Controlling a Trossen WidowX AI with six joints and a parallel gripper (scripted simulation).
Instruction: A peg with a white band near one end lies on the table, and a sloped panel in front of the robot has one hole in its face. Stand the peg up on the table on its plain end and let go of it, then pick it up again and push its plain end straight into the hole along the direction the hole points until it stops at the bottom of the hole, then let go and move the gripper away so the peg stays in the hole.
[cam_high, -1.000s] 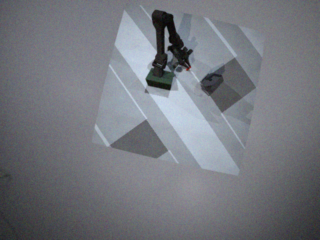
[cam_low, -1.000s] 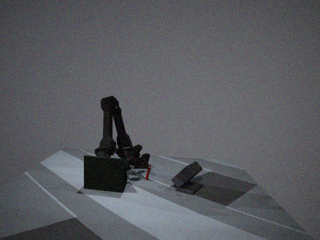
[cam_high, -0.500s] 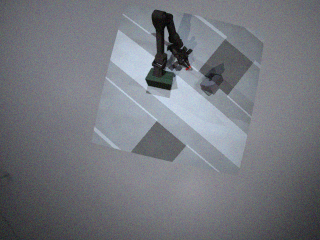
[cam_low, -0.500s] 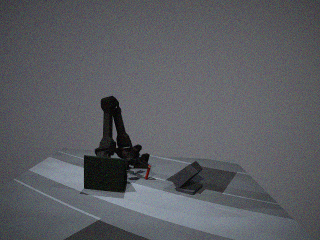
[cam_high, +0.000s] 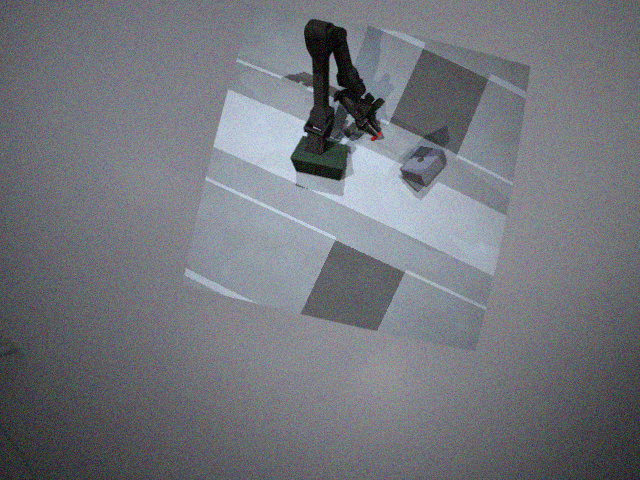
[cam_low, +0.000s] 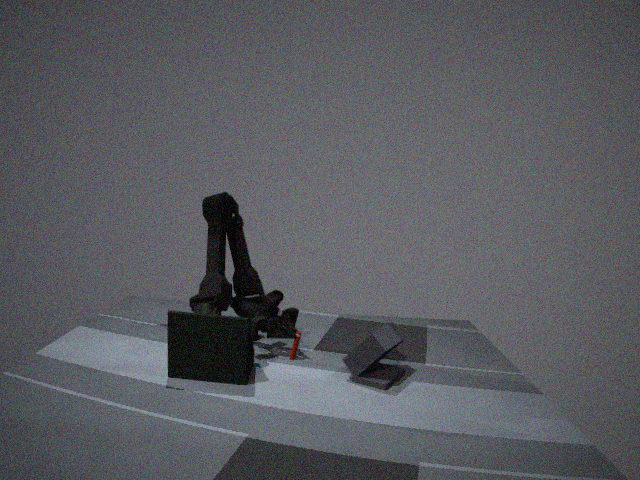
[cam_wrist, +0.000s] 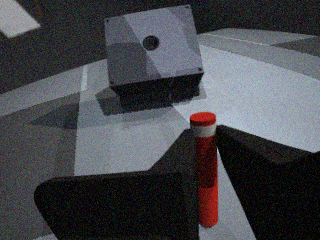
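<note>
My gripper tip is now 1 cm above the red peg. The rest, counted from my gripper tip: grey sloped panel (20 cm ahead, 5 cm to the right, 1 cm above); then dark base plate (22 cm ahead, 6 cm to the right, 6 cm below).
</note>
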